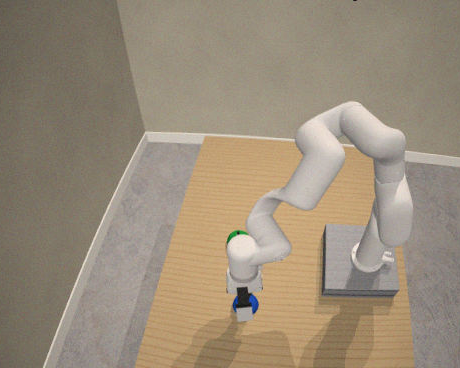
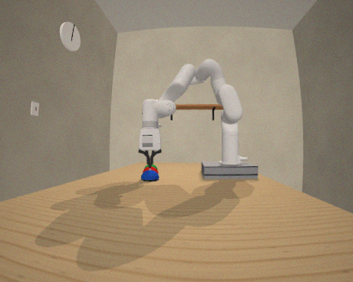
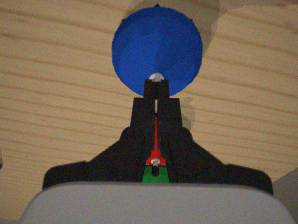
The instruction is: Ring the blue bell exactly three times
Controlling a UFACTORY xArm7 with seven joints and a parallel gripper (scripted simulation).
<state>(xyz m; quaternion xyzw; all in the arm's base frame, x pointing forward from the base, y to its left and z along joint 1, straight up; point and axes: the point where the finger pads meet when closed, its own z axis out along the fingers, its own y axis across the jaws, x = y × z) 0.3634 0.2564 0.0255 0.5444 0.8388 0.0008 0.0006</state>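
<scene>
My gripper is now 5 cm above the blue bell. The rest, counted from my hand: green bell (24 cm to the right, 11 cm ahead, 5 cm below); then red bell (12 cm to the right, 5 cm below, 5 cm ahead).
</scene>
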